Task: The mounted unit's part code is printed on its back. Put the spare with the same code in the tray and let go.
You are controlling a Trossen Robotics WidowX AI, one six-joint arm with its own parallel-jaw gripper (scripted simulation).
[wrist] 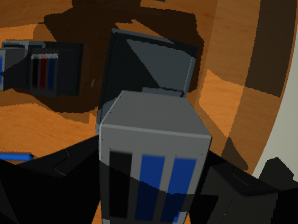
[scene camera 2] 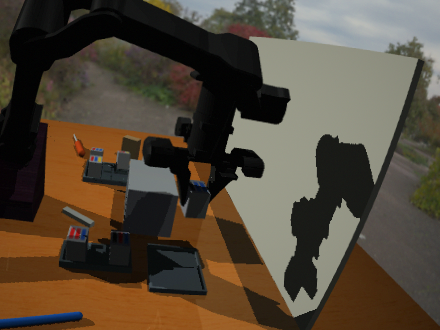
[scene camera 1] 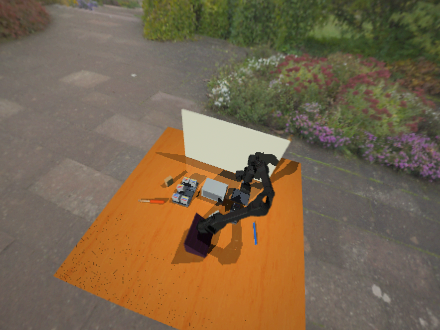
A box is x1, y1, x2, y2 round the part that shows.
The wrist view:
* gripper: [0, 135, 297, 223]
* grey spare: [98, 91, 212, 223], held by the gripper
